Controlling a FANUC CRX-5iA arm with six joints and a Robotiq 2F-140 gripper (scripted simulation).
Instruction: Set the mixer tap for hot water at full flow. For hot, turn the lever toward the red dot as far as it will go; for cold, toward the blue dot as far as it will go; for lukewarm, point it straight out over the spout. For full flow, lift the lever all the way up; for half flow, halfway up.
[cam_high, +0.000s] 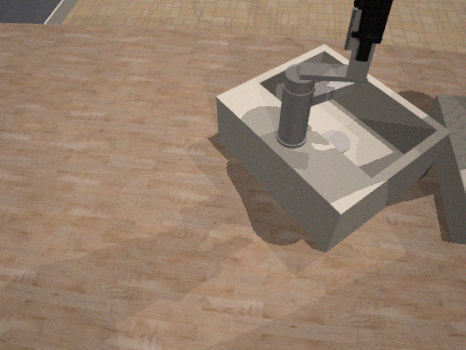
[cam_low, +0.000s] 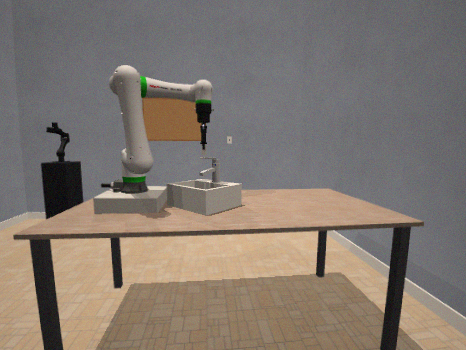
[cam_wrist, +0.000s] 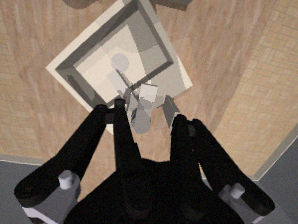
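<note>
The flat lever lies 5 cm below my hand and 3 cm ahead of it. From my hand the other things lie so: sink basin: 29 cm below, 8 cm to the right; grey mixer tap: 10 cm below, 5 cm ahead, 1 cm to the right.
</note>
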